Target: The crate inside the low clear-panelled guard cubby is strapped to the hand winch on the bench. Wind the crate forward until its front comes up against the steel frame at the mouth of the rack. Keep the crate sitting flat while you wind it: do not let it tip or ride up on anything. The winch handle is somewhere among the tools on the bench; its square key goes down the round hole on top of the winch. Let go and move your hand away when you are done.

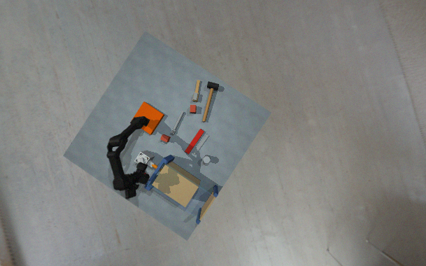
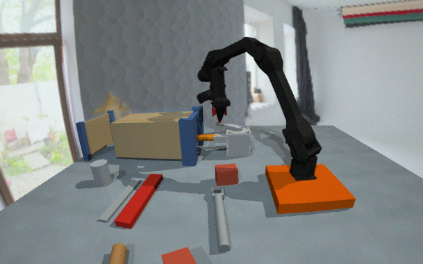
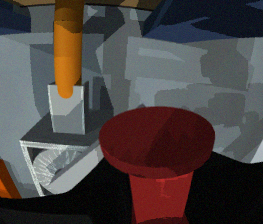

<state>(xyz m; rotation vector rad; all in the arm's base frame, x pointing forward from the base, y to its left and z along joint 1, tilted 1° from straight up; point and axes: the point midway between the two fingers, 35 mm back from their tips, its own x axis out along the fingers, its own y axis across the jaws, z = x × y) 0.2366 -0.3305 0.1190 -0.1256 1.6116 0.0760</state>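
Now: gripper tip 90 mm short of the frame, 60 mm to the right of it and 10 mm above it. From my gripper tip the other things lie so: grey crank handle: 30 mm to the left, 30 mm behind, 10 mm below; grey winch: 90 mm behind, 80 mm below, 60 mm to the left; red knob: 20 mm above.
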